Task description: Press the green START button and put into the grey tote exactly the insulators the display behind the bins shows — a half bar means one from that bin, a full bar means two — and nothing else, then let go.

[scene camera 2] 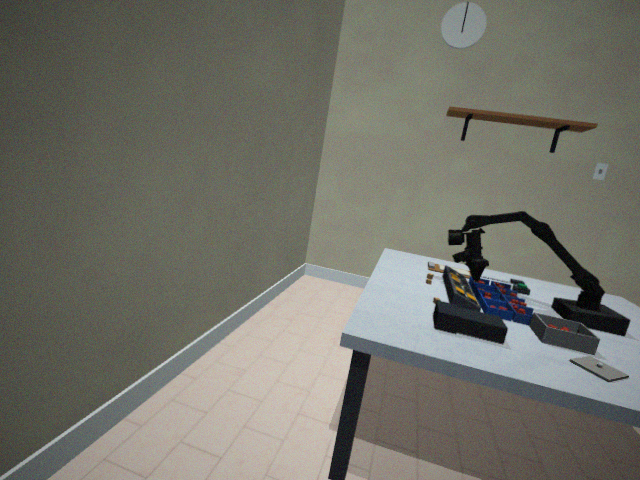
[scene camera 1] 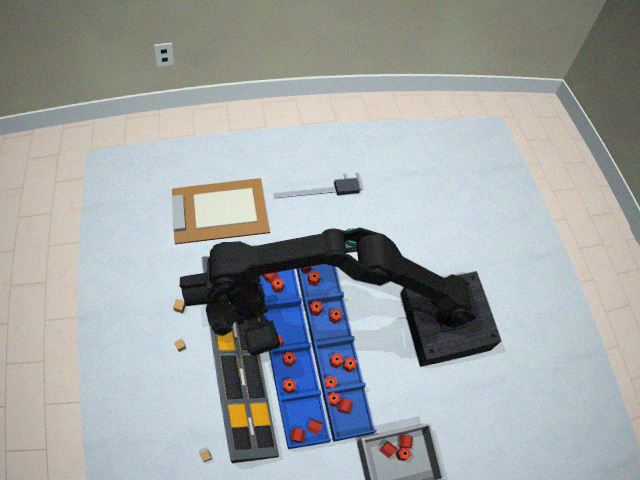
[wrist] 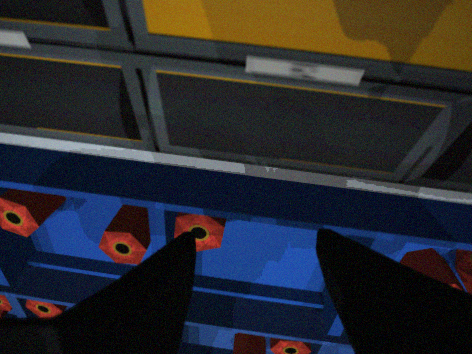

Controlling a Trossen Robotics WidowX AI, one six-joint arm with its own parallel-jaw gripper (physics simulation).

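Note:
My gripper [scene camera 2: 477, 277] [wrist: 256, 241] is open and empty above the back row of blue bins [scene camera 1: 306, 407] [scene camera 2: 495, 312]; in scene camera 1 the arm hides its fingertips. In the wrist view a red insulator [wrist: 212, 226] lies by the left fingertip, and others [wrist: 124, 225] [wrist: 427, 264] lie to either side. The display [scene camera 1: 254, 455] [wrist: 300, 20] shows two half orange bars at its near end, dark cells in the middle and orange farther along, partly hidden by the arm. The grey tote [scene camera 1: 435, 452] [scene camera 2: 566, 339] holds three red insulators [scene camera 1: 405, 441]. The green START button [scene camera 1: 352, 236] [scene camera 2: 521, 285] is partly covered by the arm in scene camera 1.
A clipboard [scene camera 1: 263, 206] and a caliper [scene camera 1: 347, 186] lie beyond the bins. Small wooden cubes [scene camera 1: 178, 305] [scene camera 1: 179, 344] [scene camera 1: 205, 455] lie behind the display. A black box [scene camera 2: 467, 322] stands near the display's end. A flat plate [scene camera 2: 599, 367] lies near the tote.

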